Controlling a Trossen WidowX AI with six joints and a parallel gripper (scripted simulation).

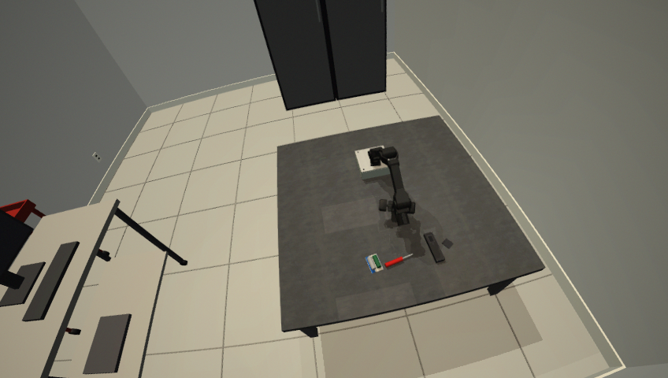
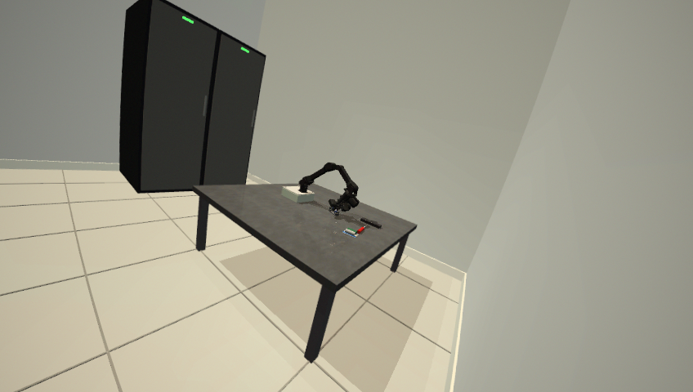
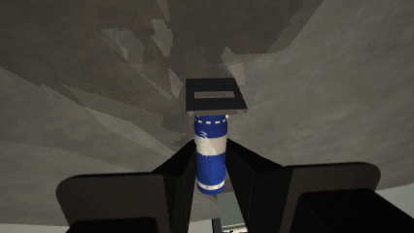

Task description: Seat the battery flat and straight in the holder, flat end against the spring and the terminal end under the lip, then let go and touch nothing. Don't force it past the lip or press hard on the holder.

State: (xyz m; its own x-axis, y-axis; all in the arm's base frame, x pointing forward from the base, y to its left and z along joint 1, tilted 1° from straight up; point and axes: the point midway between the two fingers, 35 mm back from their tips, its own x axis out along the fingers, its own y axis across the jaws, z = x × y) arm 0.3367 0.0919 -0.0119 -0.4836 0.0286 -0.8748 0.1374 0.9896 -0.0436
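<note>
Now: gripper tip 1 cm below the battery. The rest, counted from my gripper tip: red-handled screwdriver (30 cm ahead, 1 cm below); then dark square (22 cm ahead, 25 cm to the left, 2 cm below); then black bar (24 cm ahead, 17 cm to the left, 1 cm below).
</note>
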